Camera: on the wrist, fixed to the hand. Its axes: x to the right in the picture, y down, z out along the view.
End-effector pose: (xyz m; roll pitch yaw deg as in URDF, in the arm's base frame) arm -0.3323 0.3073 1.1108 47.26 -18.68 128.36
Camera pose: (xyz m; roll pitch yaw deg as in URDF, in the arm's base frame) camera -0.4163 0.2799 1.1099 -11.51 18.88 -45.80
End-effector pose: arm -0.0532 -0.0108 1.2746 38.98 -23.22 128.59
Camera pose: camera -0.1381 -0.0334 1.2652 -2.79 22.60 -45.44
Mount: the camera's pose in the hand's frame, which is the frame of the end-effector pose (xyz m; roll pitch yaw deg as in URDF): 0.0287 0.0484 -0.0681 33.73 -3.86 -176.03
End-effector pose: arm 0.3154 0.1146 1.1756 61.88 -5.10 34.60
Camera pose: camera 0.2911 0.1985 1.1887 -27.47 6.75 -140.09
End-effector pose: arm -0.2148 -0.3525 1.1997 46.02 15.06 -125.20
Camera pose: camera -0.1614 -0.4201 1.1802 -13.63 -14.82 60.52
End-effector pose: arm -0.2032 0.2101 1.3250 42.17 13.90 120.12
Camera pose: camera -0.2856 0.1895 1.3007 -9.68 -14.04 -54.18
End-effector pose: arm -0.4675 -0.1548 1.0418 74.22 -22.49 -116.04
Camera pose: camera -0.4037 -0.2035 1.0787 -38.21 25.17 69.26
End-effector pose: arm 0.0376 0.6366 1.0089 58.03 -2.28 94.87
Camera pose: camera -0.0479 0.6579 1.0150 -23.89 3.59 -79.74
